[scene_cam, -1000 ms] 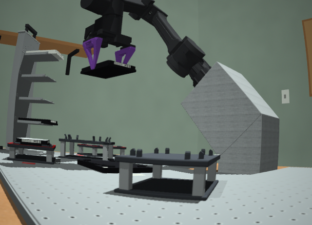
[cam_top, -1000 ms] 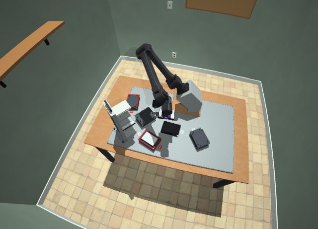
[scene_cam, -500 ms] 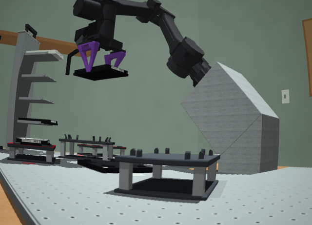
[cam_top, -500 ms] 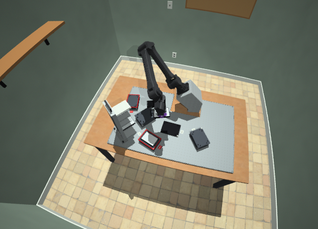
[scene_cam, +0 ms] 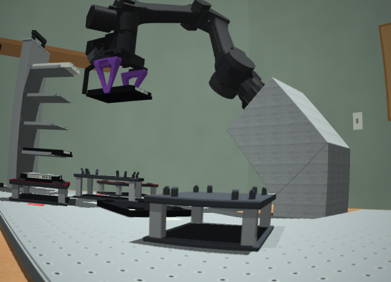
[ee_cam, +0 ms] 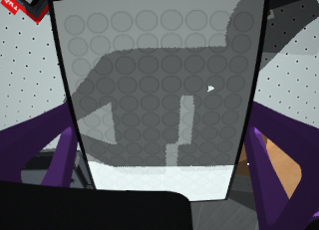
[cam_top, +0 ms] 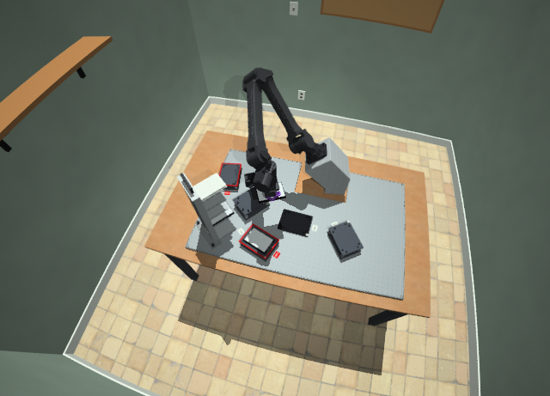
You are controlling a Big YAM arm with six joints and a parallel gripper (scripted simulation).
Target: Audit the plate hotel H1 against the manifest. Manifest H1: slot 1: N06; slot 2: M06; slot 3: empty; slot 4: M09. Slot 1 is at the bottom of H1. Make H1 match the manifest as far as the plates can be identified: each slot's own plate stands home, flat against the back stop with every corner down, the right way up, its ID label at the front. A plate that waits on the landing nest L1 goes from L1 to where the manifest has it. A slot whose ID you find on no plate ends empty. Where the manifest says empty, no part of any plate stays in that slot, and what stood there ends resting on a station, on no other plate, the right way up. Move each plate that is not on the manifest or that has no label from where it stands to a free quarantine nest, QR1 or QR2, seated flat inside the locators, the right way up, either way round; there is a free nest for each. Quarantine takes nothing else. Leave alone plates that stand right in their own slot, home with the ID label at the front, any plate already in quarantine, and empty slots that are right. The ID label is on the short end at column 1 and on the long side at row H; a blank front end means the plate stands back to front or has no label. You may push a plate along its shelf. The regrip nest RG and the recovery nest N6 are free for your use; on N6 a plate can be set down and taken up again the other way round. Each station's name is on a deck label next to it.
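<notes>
My hand is 70 mm past the regrip nest, 110 mm to the left of it and 190 mm above it. From my hand the other things lie so: flat black nest 30 mm ahead, 130 mm to the left, 240 mm below; then white well plate 50 mm ahead, 260 mm to the right, 100 mm above; then RG deck label 140 mm behind, 30 mm to the right, 250 mm below.
</notes>
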